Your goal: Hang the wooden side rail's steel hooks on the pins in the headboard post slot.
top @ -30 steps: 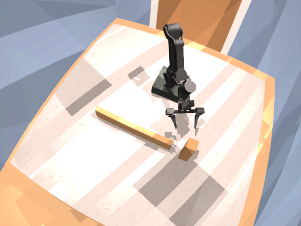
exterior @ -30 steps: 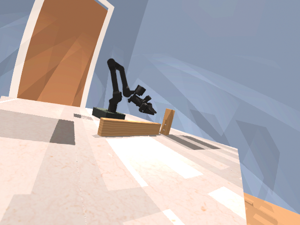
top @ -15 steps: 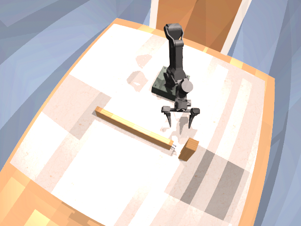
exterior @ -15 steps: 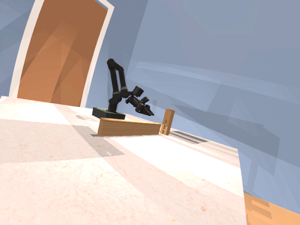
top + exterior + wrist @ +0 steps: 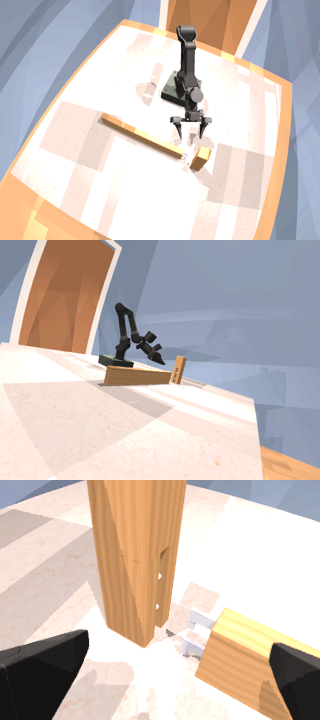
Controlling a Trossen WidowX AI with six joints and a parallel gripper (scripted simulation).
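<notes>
Right now my gripper tip is 80 mm to the right of the headboard post, 60 mm short of it and 20 mm above it.
</notes>
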